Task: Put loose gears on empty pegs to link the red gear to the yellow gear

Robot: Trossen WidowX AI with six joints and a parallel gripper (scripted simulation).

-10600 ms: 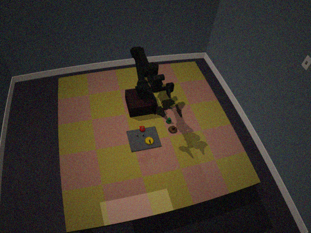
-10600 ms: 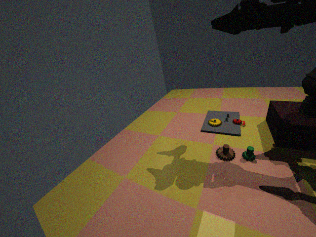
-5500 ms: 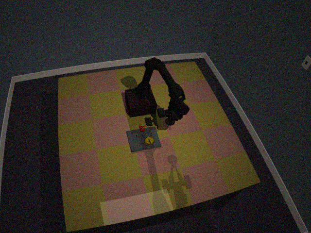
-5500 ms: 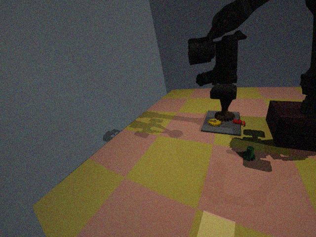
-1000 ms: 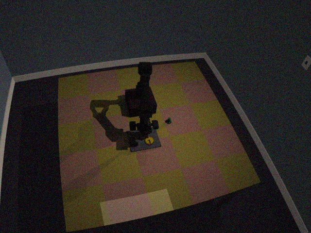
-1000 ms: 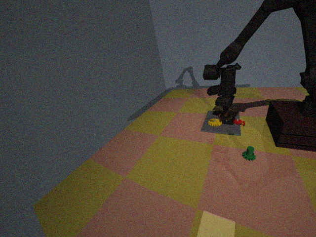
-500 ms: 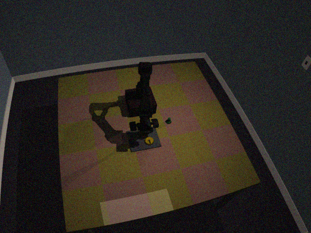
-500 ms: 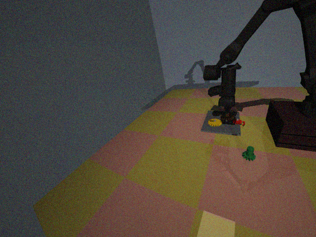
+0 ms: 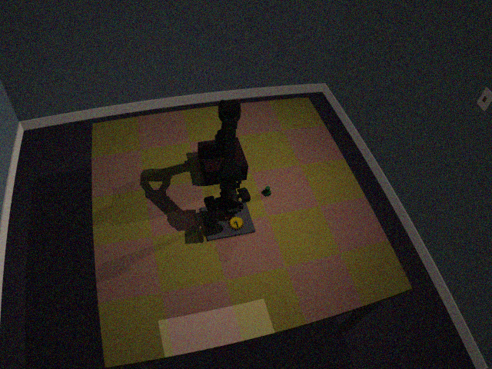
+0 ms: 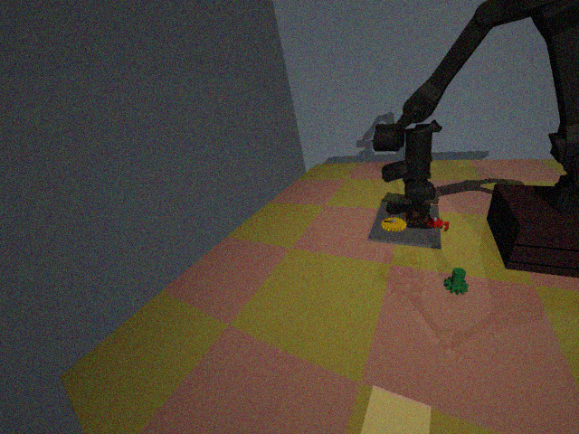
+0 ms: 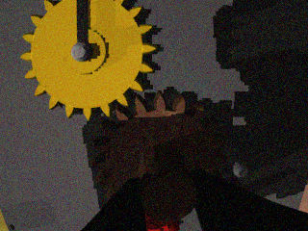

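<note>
Right now the grey board is 4 cm below my gripper tip and 2 cm ahead of it. Also, from my gripper tip: brown gear (1 cm below); yellow gear (5 cm ahead, 3 cm to the left, 3 cm below); red gear (5 cm behind, 3 cm below, 1 cm to the left).
</note>
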